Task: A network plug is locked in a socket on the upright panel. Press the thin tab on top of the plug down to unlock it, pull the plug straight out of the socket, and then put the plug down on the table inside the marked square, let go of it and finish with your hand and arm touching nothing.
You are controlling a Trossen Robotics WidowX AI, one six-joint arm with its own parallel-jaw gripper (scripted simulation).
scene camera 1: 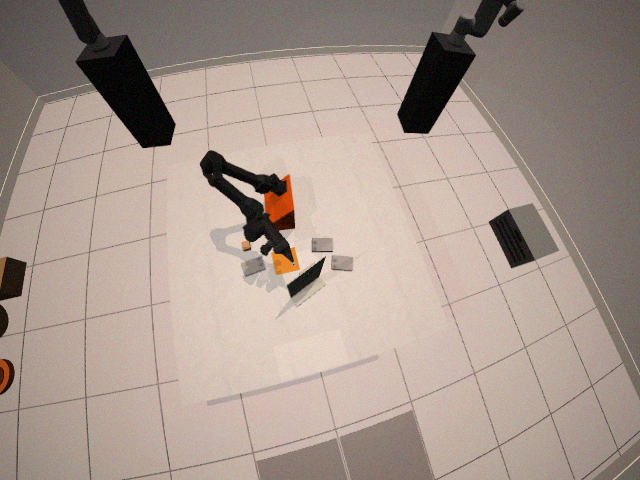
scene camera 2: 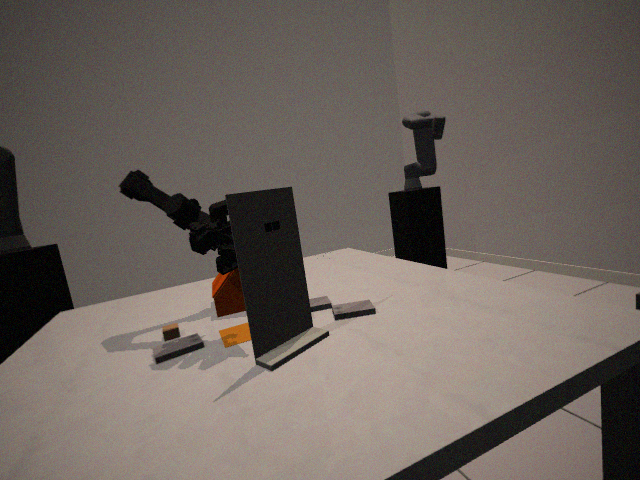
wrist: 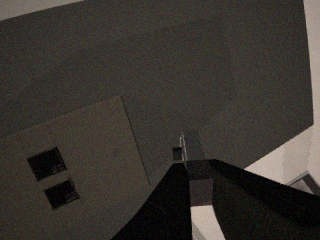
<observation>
One and the same spot on an upright grey panel: [scene camera 1: 308, 282] is [scene camera 2: 287, 308].
</observation>
